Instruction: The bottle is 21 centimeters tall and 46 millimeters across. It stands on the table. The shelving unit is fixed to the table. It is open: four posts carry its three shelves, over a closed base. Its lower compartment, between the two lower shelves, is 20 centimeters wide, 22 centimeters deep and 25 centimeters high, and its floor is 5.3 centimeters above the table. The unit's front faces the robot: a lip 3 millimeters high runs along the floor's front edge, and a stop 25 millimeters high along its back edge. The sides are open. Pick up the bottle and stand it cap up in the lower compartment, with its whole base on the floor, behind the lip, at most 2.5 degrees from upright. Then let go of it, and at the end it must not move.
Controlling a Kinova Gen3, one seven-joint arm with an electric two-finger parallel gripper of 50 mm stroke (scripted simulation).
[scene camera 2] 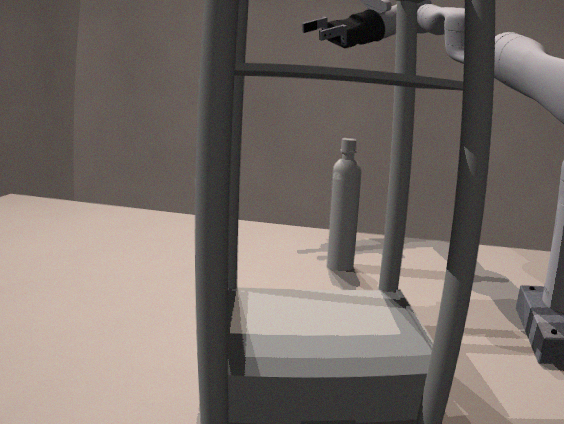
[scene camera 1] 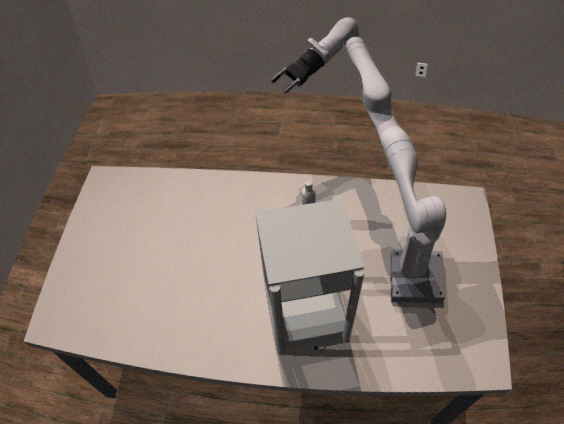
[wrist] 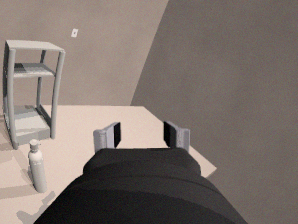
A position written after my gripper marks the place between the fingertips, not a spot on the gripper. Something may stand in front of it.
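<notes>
Bottle point(scene camera 2: 346, 181), visible. Shelving unit point(scene camera 2: 257, 348), point(scene camera 1: 304, 247), point(wrist: 35, 123). My gripper point(scene camera 2: 311, 31), point(scene camera 1: 278, 86), point(wrist: 142, 131).
</notes>
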